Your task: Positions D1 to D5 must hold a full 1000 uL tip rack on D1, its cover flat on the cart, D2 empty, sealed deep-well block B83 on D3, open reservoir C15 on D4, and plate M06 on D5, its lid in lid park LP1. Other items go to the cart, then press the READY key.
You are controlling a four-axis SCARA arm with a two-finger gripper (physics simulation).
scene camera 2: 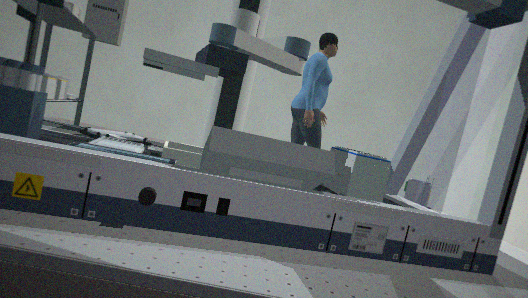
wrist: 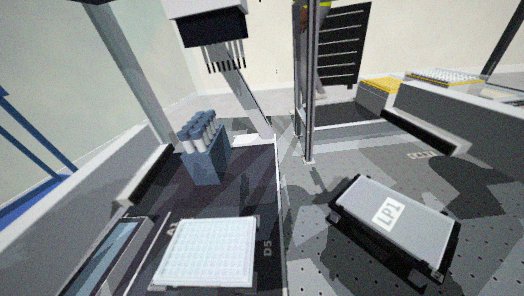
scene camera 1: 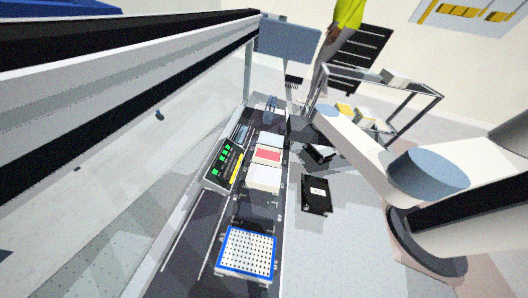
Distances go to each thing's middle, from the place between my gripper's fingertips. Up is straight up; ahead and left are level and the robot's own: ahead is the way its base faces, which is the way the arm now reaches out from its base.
Scene:
Right now my hand is 15 cm past the grey pad marked LP1 (wrist: 403, 255), 7 cm to the left of it and 21 cm above it. Also, from my hand: pipetting head (wrist: 195, 30) (11 cm ahead, 18 cm to the right, 9 cm above); then tube rack (wrist: 206, 168) (19 cm ahead, 16 cm to the right, 15 cm below).

